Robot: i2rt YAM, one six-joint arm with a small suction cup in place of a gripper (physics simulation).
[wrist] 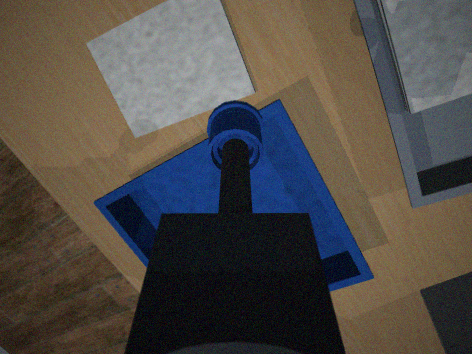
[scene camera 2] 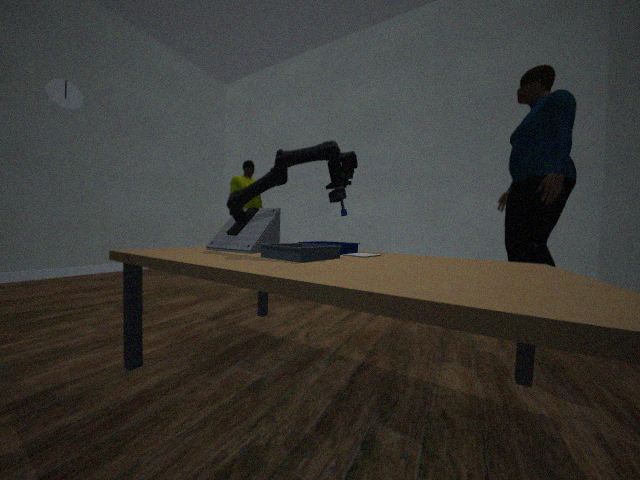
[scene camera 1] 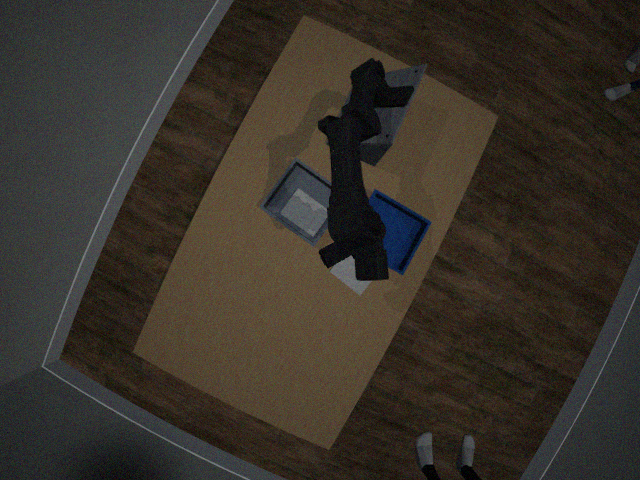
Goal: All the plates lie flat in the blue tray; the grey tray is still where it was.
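Where they show: end effector, tool point: [wrist: 235, 127] [scene camera 2: 344, 215]; arm's base, origin of the base link: [scene camera 2: 243, 221] [scene camera 1: 384, 98].
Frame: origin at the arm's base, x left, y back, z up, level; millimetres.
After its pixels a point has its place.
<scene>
A pale square plate [scene camera 1: 347, 272] {x 183, y -578, z -139 mm} [scene camera 2: 361, 254] {x 197, y -563, z -138 mm} [wrist: 172, 65] {x 200, y -564, z -139 mm} lies flat on the table beside the blue tray [scene camera 1: 402, 235] {x 307, y -353, z -141 mm} [scene camera 2: 350, 248] {x 261, y -480, z -119 mm} [wrist: 320, 220] {x 153, y -325, z -141 mm}. No plate shows in the visible part of the blue tray. The grey tray [scene camera 1: 287, 225] {x -97, y -525, z -94 mm} [scene camera 2: 299, 253] {x -209, y -501, z -114 mm} [wrist: 394, 115] {x 37, y -422, z -94 mm} stands apart from it and holds pale plates [scene camera 1: 305, 212] {x -64, y -451, z -124 mm} [wrist: 435, 55] {x -17, y -444, z -124 mm}; doubled edges in the wrist view suggest a stack, its count unclear. My gripper, a blue suction cup [scene camera 2: 343, 212] [wrist: 235, 120], is open and carries nothing. It hangs high above the trays and is hidden under the arm in scene camera 1.
A grey sloped mount [scene camera 1: 405, 98] {x 59, y -16, z 72 mm} [scene camera 2: 268, 227] {x -1, y -170, z -27 mm} carries the arm base behind the trays. The table [scene camera 1: 248, 310] {x -87, y -889, z -144 mm} [scene camera 2: 465, 284] {x -255, y -974, z -144 mm} has a long edge close to the blue tray. A person in yellow [scene camera 2: 240, 183] and a person in blue [scene camera 2: 542, 134] stand beyond the table.
</scene>
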